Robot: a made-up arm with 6 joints. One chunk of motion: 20 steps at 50 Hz.
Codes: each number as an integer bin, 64 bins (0 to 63) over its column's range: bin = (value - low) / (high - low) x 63, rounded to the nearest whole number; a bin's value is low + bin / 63 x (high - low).
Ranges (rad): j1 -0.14..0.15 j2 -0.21..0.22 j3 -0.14..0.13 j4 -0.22..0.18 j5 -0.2..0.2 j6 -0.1..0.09
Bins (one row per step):
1: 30 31 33 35 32 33
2: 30 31 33 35 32 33
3: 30 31 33 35 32 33
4: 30 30 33 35 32 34
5: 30 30 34 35 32 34
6: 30 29 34 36 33 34
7: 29 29 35 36 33 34
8: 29 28 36 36 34 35
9: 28 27 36 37 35 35
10: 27 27 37 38 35 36
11: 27 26 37 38 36 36
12: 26 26 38 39 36 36
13: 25 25 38 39 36 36
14: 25 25 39 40 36 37
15: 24 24 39 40 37 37
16: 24 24 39 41 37 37
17: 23 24 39 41 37 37
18: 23 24 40 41 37 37
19: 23 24 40 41 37 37
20: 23 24 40 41 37 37
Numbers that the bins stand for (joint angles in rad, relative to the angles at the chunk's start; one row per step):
1: -0.0019 0.0016 0.0014 0.0022 0.0032 -0.0005
2: -0.0019 0.0016 0.0014 0.0022 0.0032 -0.0005
3: -0.0019 0.0016 0.0014 0.0022 0.0032 -0.0005
4: -0.0019 -0.0052 0.0014 0.0022 0.0032 0.0025
5: -0.0019 -0.0052 0.0057 0.0022 0.0032 0.0025
6: -0.0019 -0.0121 0.0057 0.0086 0.0095 0.0025
7: -0.0065 -0.0121 0.0100 0.0086 0.0095 0.0025
8: -0.0065 -0.0189 0.0143 0.0086 0.0159 0.0056
9: -0.0111 -0.0257 0.0143 0.0149 0.0222 0.0056
10: -0.0157 -0.0257 0.0186 0.0213 0.0222 0.0086
11: -0.0157 -0.0325 0.0186 0.0213 0.0286 0.0086
12: -0.0203 -0.0325 0.0229 0.0276 0.0286 0.0086
13: -0.0249 -0.0394 0.0229 0.0276 0.0286 0.0086
14: -0.0249 -0.0394 0.0271 0.0340 0.0286 0.0116
15: -0.0295 -0.0462 0.0271 0.0340 0.0349 0.0116
16: -0.0295 -0.0462 0.0271 0.0403 0.0349 0.0116
17: -0.0341 -0.0462 0.0271 0.0403 0.0349 0.0116
18: -0.0341 -0.0462 0.0314 0.0403 0.0349 0.0116
19: -0.0341 -0.0462 0.0314 0.0403 0.0349 0.0116
20: -0.0341 -0.0462 0.0314 0.0403 0.0349 0.0116

